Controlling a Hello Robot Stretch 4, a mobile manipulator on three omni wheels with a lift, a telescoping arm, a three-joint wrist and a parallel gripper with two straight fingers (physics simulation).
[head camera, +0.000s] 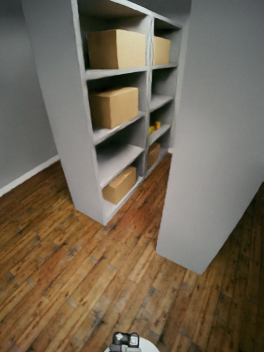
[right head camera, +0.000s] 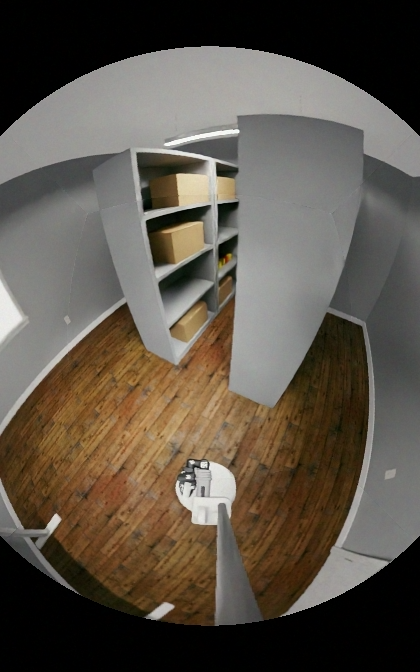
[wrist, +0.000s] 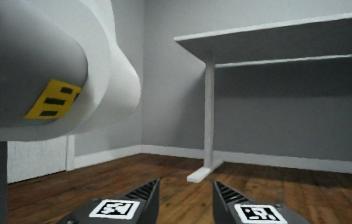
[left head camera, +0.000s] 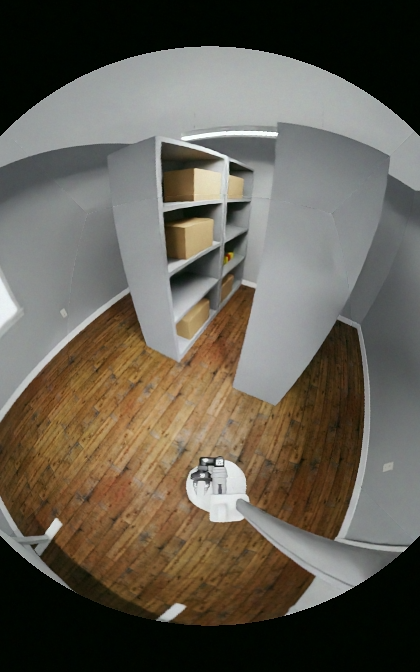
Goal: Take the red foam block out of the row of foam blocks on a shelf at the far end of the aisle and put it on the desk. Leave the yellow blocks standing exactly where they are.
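Places are measured from the robot's base along level axes (x left, y back, z up), in millimetres.
Pixels of known places: gripper, between the fingertips: (right head camera: 185, 496) (wrist: 185, 195) (left head camera: 199, 494).
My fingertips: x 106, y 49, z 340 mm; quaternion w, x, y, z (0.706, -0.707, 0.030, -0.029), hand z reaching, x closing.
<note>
For each thing: its top centre in the pictures, then the offset to it from my fingertips. "*": a spot on its surface instead. Level surfaces: height alone.
- left shelf unit, a spot on its surface: (left head camera: 135, 240) * dz +855, dx +474, dy -1342 mm
- desk, height of its surface: dz +558 mm
- second tall grey unit, a spot on its surface: (right head camera: 290, 260) (left head camera: 312, 265) * dz +921, dx -488, dy -831 mm
The red foam block (head camera: 156, 126) (left head camera: 228, 258) (right head camera: 226, 259) is a tiny patch between yellow blocks (head camera: 151, 130) (left head camera: 225, 260) (right head camera: 221, 262), on the second shelf from the bottom in the far bay of the left shelf unit (head camera: 55, 100) (left head camera: 135, 240) (right head camera: 117, 240). The row is too small for an exact count. The desk (wrist: 260, 45) shows from below in the wrist view, with a white leg and foot; its top surface is hidden. My gripper (wrist: 185, 195) (left head camera: 202, 489) is partly open and empty, folded in over the base, far from the blocks.
A second tall grey unit (head camera: 215, 125) (left head camera: 310, 260) (right head camera: 290, 260) stands to the right, across a narrow aisle. Cardboard boxes (head camera: 117, 49) (left head camera: 192, 185) (right head camera: 180, 190) stand on several shelves. White desk feet (left head camera: 172, 612) (right head camera: 161, 610) show at the lower left.
</note>
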